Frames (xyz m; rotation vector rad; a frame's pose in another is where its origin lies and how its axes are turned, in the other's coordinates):
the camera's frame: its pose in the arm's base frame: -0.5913 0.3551 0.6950 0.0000 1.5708 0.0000
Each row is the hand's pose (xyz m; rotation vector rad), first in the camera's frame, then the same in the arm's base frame.
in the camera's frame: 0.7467 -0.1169 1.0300 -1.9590 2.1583 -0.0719
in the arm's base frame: 0.4387 0.2382 -0.0517 1.2153 -1.4895 -1.1293
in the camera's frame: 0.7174 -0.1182 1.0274 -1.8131 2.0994 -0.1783
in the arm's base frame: 0.4361 0.2369 -0.0224 1.2617 -1.6524 -1.0358
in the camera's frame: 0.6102 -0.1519 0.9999 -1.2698 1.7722 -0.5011
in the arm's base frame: 0.4086 0.2032 0.0848 1.4113 -2.2786 -0.6126
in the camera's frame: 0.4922 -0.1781 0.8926 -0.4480 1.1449 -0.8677
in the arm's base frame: 0.3013 0.1770 0.2028 -1.2148 2.5414 -0.3875
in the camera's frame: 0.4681 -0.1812 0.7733 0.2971 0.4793 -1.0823
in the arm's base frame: 0.1820 0.1739 0.2269 -0.6533 1.8511 -1.1477
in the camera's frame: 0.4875 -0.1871 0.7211 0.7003 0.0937 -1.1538
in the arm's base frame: 0.1298 0.1680 0.2075 -0.3556 1.3950 -1.4540
